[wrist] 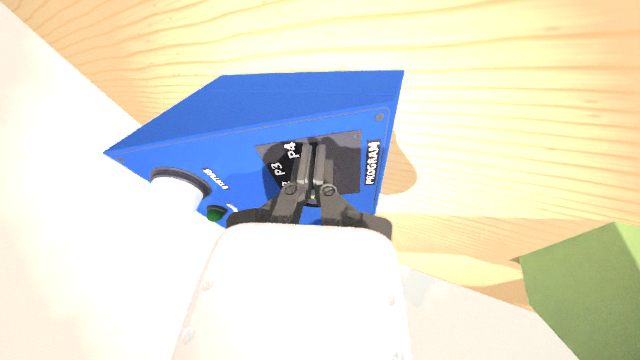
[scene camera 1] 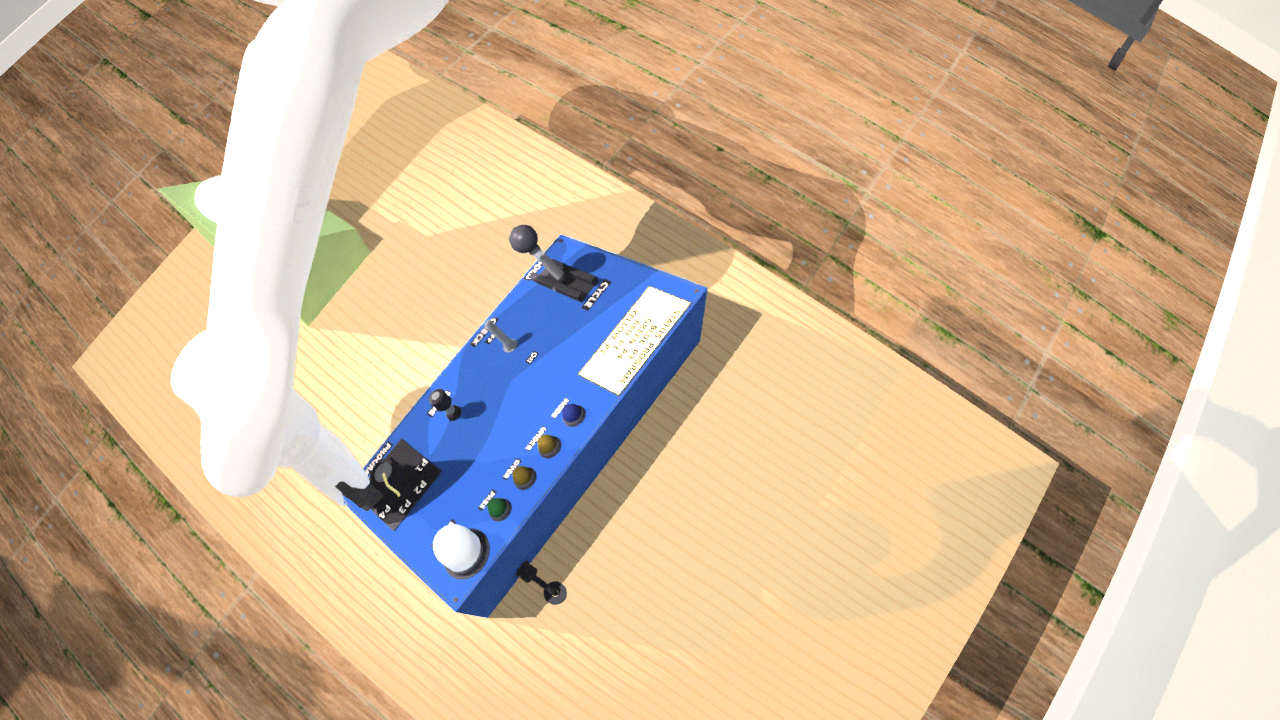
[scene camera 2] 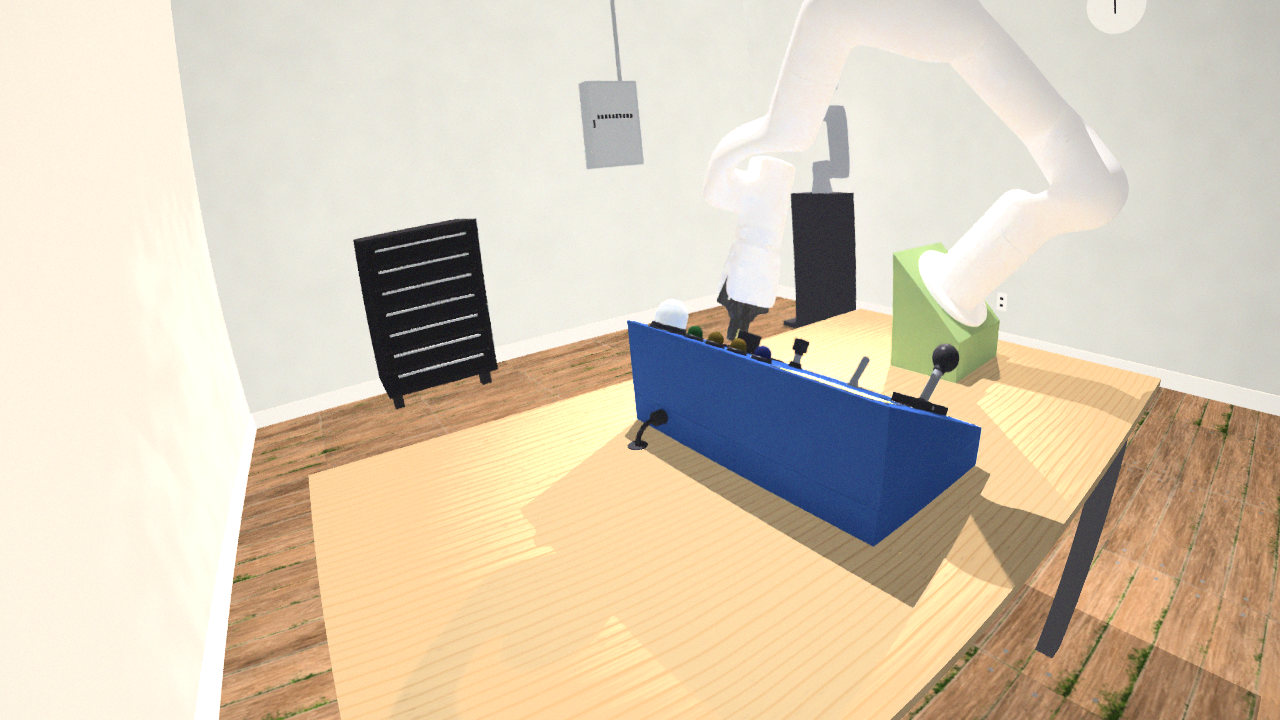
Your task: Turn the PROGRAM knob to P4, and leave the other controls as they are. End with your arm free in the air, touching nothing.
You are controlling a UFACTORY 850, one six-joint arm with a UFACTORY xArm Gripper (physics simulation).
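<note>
The blue control box [scene camera 1: 483,447] [scene camera 2: 760,447] [wrist: 240,110] stands on the table. The black PROGRAM knob [scene camera 1: 384,471] [wrist: 312,202] sits on a dark plate [wrist: 345,165] with labels P1 to P4. Its yellow mark points to the P2/P3 side in scene camera 1; I cannot tell exactly which label. My gripper [scene camera 1: 368,503] [scene camera 2: 735,334] [wrist: 315,155] is shut, its fingers together with nothing seen held between them. The fingers are low at the knob, on its P4 side in scene camera 1, and hide most of it in the wrist view. Contact cannot be told.
On the box are a white dome [scene camera 1: 458,548] [scene camera 2: 671,314], small lamps, a short black-capped control [scene camera 1: 441,401], a toggle [scene camera 1: 503,336] and a ball-topped lever [scene camera 1: 524,239] [scene camera 2: 944,358]. A black fitting [scene camera 1: 554,591] sticks out of one side. A green base [scene camera 2: 939,331] carries the arm.
</note>
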